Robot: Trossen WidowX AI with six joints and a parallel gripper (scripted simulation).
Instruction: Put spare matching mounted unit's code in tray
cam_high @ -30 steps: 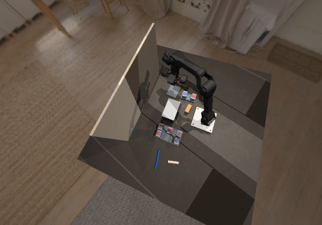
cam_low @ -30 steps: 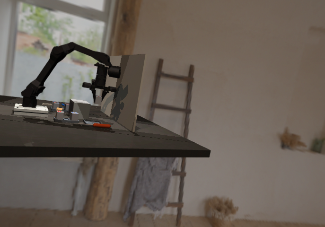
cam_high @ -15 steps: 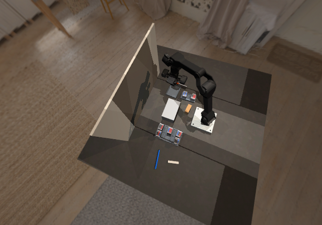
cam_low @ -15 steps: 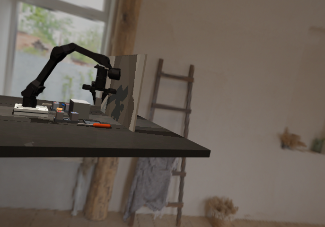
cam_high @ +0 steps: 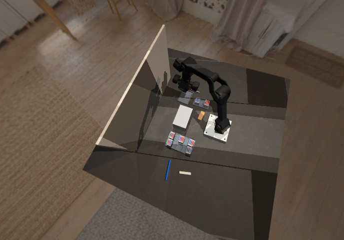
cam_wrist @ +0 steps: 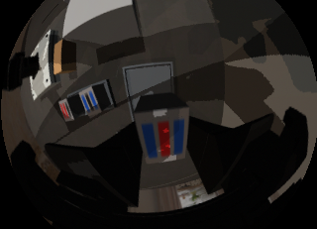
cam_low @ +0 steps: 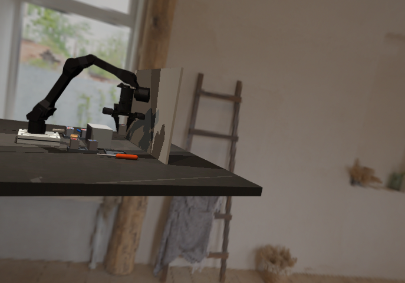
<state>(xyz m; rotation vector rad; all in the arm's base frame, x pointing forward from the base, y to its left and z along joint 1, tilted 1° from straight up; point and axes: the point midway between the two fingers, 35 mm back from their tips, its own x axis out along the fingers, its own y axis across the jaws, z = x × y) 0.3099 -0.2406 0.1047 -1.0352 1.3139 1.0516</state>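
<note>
The dark rimmed tray lies 110 mm below my gripper tip, 10 mm to the left of it and 10 mm behind it. From my gripper tip the other things lie so: orange block 170 mm to the left, 160 mm behind, 90 mm below; then grey mounted unit 230 mm to the left, 60 mm below, 20 mm behind; then grey spare 20 mm above.
</note>
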